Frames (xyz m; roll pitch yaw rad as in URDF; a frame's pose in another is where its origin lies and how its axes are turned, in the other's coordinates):
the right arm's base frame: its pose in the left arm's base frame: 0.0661 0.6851 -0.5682 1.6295 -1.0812 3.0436
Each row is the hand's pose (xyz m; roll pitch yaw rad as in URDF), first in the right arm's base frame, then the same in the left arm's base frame.
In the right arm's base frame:
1: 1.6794 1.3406 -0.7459 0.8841 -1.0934 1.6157
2: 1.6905 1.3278 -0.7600 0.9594 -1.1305 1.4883
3: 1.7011 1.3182 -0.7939 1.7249 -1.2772 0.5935
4: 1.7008 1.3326 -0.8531 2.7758 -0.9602 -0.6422
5: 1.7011 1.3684 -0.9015 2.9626 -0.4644 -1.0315
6: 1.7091 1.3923 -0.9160 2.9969 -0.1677 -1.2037
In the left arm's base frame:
1: 0.4288 -0.0197 1.5638 -1.0983 -0.1736 1.0898
2: 0.4117 -0.0329 1.5680 -1.1486 -0.2069 1.1496
3: 0.3967 -0.0660 1.5738 -1.3083 -0.2644 1.4933
4: 0.4068 -0.1256 1.5819 -1.5536 -0.2232 2.0856
5: 0.4360 -0.1749 1.6003 -1.7025 -0.0327 2.6296
6: 0.4527 -0.1897 1.6190 -1.7085 0.1247 2.9298

